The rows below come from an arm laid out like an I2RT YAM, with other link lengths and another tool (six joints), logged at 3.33 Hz.
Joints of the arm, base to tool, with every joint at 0 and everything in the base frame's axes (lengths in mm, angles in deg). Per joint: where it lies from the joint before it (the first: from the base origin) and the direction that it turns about. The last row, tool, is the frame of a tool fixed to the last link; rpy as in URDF.
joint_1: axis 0 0 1 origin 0 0 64.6
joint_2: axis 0 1 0 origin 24.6 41.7 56
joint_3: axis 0 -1 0 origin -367 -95.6 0
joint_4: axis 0 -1 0 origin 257.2 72.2 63
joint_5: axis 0 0 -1 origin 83.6 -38.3 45.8
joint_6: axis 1 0 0 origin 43.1 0 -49
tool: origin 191 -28 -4 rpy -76.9 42.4 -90
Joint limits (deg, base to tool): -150..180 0..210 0..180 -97..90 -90..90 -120..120
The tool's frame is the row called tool.
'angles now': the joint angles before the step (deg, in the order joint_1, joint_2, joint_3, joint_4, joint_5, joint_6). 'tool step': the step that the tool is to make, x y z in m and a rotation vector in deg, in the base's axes. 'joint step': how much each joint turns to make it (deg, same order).
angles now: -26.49 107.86 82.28 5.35 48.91 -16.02
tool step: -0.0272 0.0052 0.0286 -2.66 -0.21 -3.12
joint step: 0.07 -3.22 -1.40 0.95 3.76 -1.79
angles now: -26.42 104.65 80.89 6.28 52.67 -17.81
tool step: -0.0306 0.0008 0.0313 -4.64 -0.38 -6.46
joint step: 0.05 -1.26 -0.75 5.23 7.31 -3.99
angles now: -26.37 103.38 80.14 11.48 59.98 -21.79
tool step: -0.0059 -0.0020 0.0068 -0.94 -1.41 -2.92
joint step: 0.01 0.89 1.62 0.29 2.92 0.75
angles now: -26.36 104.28 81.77 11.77 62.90 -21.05
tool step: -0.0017 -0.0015 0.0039 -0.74 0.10 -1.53
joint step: 0.01 0.75 0.85 0.99 1.64 -0.96
